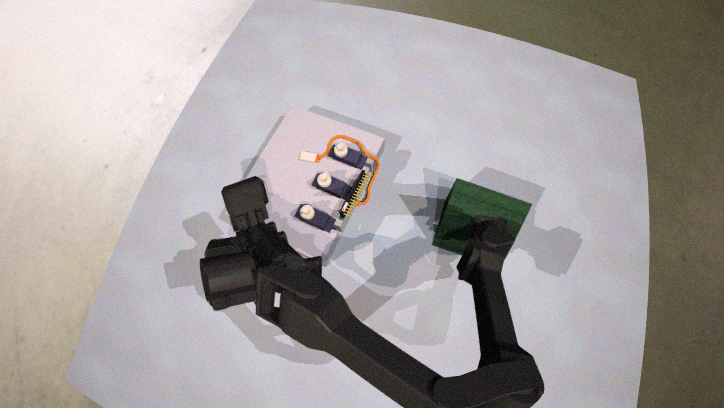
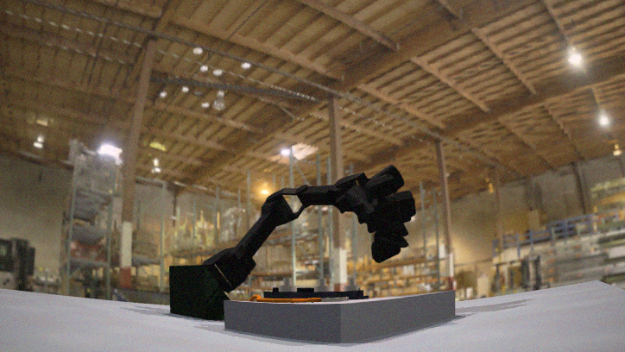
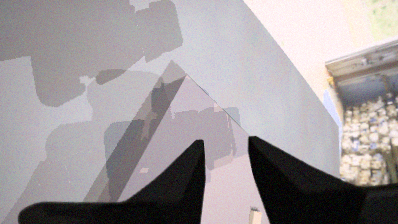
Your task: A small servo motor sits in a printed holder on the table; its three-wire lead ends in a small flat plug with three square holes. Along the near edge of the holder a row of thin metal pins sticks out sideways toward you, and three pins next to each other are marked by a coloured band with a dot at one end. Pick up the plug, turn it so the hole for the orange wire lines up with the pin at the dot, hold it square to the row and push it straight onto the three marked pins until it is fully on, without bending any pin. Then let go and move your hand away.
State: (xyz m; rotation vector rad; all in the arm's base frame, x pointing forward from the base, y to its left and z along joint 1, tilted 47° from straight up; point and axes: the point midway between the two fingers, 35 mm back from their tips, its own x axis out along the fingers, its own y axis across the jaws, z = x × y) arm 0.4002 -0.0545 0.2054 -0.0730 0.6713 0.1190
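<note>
Right now the red dot is 16 cm behind my gripper tip, 8 cm to the right of it and 8 cm below it. Round my gripper tip: pale holder (16 cm to the right, 13 cm below, 1 cm behind).
</note>
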